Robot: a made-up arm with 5 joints.
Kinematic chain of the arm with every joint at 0, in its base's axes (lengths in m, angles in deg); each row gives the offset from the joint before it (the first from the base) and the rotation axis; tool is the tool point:
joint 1: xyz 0 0 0.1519 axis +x
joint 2: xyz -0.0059 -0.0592 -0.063 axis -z
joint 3: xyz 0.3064 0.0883 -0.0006 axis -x
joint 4: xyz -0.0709 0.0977 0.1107 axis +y
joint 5: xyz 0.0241 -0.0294 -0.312 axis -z
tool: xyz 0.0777 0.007 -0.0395
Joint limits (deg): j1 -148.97..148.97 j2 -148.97..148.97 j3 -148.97..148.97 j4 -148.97..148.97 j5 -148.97..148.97
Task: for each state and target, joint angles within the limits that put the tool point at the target. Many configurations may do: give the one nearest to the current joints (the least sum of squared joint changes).
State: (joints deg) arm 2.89 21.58 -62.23 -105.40 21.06
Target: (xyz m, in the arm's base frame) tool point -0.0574 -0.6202 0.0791
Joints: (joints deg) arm 11.06 68.66 -79.40 -116.46 21.42
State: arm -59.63 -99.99 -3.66 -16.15 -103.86
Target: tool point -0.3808 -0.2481 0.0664
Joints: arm -73.45 -121.23 -14.11 -3.63 -105.25
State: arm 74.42 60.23 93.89 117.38 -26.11
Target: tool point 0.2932 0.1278 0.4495
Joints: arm 92.82 43.62 84.65 148.10 -29.80
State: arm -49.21 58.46 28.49 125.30 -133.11
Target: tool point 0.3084 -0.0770 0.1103
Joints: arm -61.98 99.74 58.82 95.57 -122.70
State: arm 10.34 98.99 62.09 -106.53 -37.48
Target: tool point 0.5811 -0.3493 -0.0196
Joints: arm 26.50 77.87 64.73 -130.92 -34.43
